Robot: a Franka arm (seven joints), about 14 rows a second.
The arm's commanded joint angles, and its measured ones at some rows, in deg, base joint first. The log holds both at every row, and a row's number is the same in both.
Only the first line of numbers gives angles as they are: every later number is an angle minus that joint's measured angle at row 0.
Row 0, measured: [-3.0 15.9 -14.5 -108.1 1.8 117.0 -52.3]
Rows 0 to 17, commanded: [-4.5 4.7 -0.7 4.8 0.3 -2.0 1.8]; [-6.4 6.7 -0.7 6.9 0.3 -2.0 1.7]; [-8.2 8.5 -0.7 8.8 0.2 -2.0 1.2]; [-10.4 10.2 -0.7 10.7 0.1 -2.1 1.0]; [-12.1 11.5 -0.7 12.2 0.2 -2.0 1.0]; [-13.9 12.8 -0.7 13.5 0.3 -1.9 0.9]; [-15.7 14.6 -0.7 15.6 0.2 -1.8 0.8]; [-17.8 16.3 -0.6 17.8 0.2 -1.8 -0.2]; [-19.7 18.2 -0.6 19.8 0.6 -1.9 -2.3]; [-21.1 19.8 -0.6 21.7 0.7 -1.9 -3.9]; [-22.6 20.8 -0.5 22.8 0.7 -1.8 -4.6]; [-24.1 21.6 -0.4 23.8 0.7 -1.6 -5.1]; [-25.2 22.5 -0.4 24.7 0.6 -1.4 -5.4]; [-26.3 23.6 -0.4 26.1 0.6 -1.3 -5.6]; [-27.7 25.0 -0.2 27.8 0.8 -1.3 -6.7]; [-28.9 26.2 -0.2 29.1 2.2 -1.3 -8.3]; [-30.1 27.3 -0.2 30.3 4.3 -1.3 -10.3]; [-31.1 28.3 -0.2 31.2 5.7 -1.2 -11.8]
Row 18, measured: [-28.4 25.1 -1.0 26.5 2.9 -0.2 -8.2]
